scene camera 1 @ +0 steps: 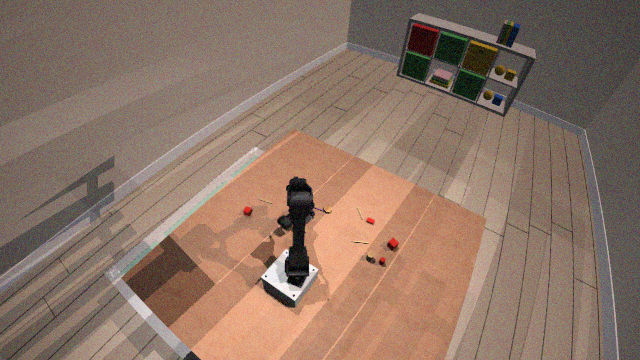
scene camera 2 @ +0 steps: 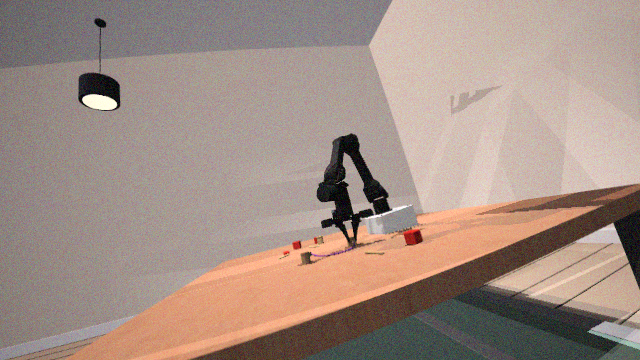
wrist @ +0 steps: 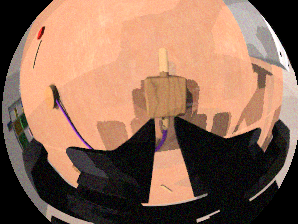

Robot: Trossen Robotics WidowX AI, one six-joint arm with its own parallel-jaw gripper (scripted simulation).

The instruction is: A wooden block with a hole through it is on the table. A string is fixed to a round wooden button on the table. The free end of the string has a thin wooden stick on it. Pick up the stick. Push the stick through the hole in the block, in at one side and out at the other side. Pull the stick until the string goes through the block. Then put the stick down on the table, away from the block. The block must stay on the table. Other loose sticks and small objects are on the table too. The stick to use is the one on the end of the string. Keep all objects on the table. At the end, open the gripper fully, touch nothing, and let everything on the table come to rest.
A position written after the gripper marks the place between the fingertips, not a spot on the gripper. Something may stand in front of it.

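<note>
From scene camera 2 you get the gripper (scene camera 2: pixel 352 242). The wrist view has the gripper (wrist: pixel 164 121) as well, and there's a wooden block (wrist: pixel 165 96) in that one.
</note>
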